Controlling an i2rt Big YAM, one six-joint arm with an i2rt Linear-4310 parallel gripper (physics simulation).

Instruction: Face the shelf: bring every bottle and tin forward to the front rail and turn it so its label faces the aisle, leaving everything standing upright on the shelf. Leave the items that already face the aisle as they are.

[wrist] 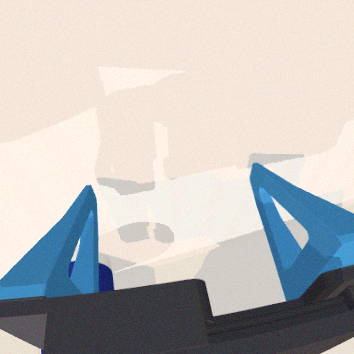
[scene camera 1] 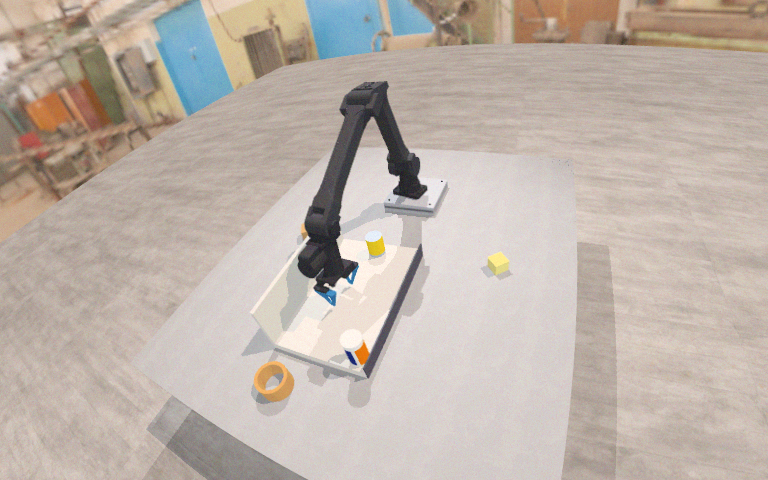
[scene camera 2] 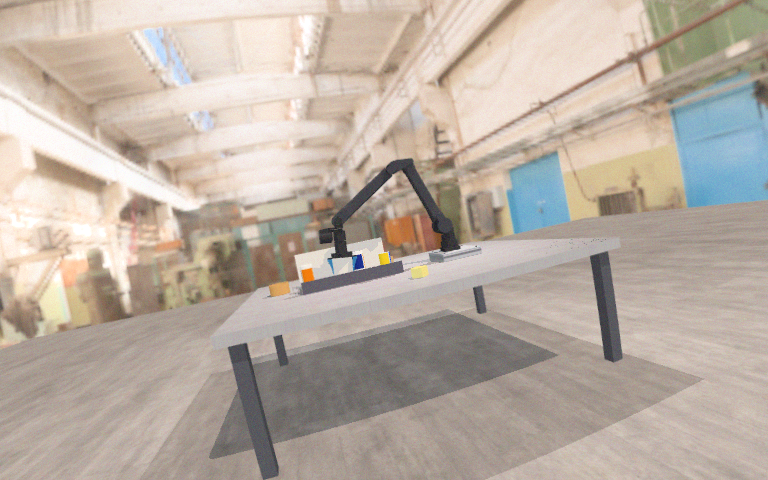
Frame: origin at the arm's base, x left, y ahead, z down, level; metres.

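Seen in the pictures: gripper, between the fingertips: (wrist: 173,180) (scene camera 1: 342,294) (scene camera 2: 343,272); arm's base, origin of its link: (scene camera 1: 410,191) (scene camera 2: 450,249).
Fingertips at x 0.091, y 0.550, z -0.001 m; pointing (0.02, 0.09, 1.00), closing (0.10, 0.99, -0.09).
Note:
Pixels of each thing's middle, then the offset from my fingertips to it. "*": a spot on its surface instead.
- cream shelf tray, a spot on its surface: (scene camera 1: 274,311) * dx -0.089, dy +0.177, dz -0.066 m
- dark front rail, middle of its body: (scene camera 1: 398,304) (scene camera 2: 354,278) dx +0.162, dy -0.054, dz +0.018 m
- white-capped bottle, a spot on its surface: (scene camera 1: 361,352) (scene camera 2: 304,274) * dx +0.198, dy +0.149, dz -0.046 m
- yellow tin, middle of its body: (scene camera 1: 375,244) (scene camera 2: 385,259) dx -0.019, dy -0.209, dz -0.022 m
- navy item, middle of its body: (wrist: 79,324) (scene camera 2: 358,260) dx -0.107, dy -0.076, dz -0.036 m
- orange ring, middle of its body: (scene camera 1: 274,381) (scene camera 2: 279,289) dx +0.011, dy +0.322, dz +0.015 m
- light yellow cube, middle of its body: (scene camera 1: 498,263) (scene camera 2: 419,271) dx +0.361, dy -0.323, dz +0.021 m
- orange object, middle of its body: (scene camera 1: 314,230) dx -0.327, dy -0.210, dz +0.015 m
The cream shelf tray (scene camera 1: 274,311) (scene camera 2: 314,256) has a tall back panel and a dark front rail (scene camera 1: 396,300) (scene camera 2: 351,279). A white-capped bottle (scene camera 1: 361,352) (scene camera 2: 307,275) stands upright near the rail at the near end, with orange towards the rail and navy beside it. A yellow tin (scene camera 1: 375,245) (scene camera 2: 384,258) stands upright at the far end, set back from the rail. A navy item (scene camera 2: 359,261) (wrist: 105,278) shows beside and partly behind one finger; the arm hides it in scene camera 1. My gripper (scene camera 1: 342,293) (scene camera 2: 343,272) (wrist: 173,180) is open and empty, low over the shelf's middle.
An orange ring (scene camera 1: 280,394) (scene camera 2: 279,289) lies outside the shelf's near end. A light yellow cube (scene camera 1: 498,263) (scene camera 2: 419,272) sits on the aisle side. Part of another orange object (scene camera 1: 304,230) shows behind the back panel. The back panel rises close to the wrist.

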